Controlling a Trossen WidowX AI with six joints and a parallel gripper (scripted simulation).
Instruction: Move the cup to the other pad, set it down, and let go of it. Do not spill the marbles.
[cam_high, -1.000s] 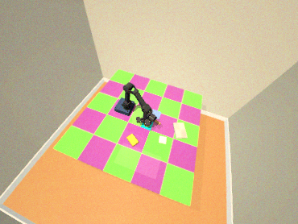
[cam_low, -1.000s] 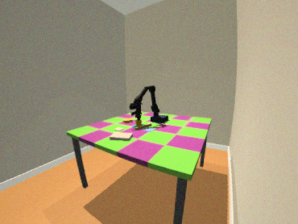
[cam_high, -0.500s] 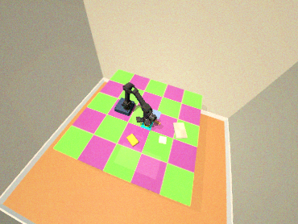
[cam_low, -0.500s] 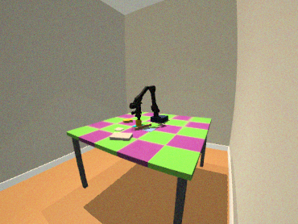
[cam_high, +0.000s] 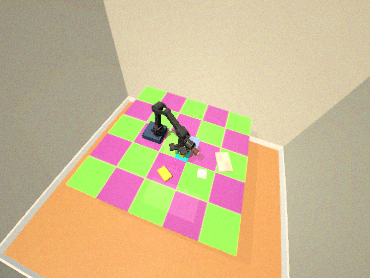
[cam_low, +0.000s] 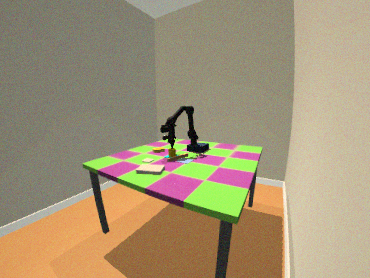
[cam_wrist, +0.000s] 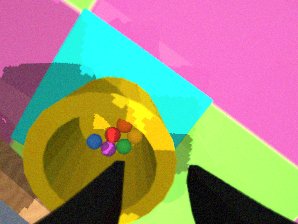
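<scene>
Now: the mustard-yellow cup 4 cm below my gripper tip, 2 cm ahead of it and 1 cm to the left of it. Round my gripper tip: yellow block: 22 cm to the right, 6 cm below, 2 cm behind; then brown wooden piece: 10 cm to the left, 7 cm below, 3 cm ahead; then cyan pad: 8 cm below, 2 cm to the left, 2 cm ahead.
</scene>
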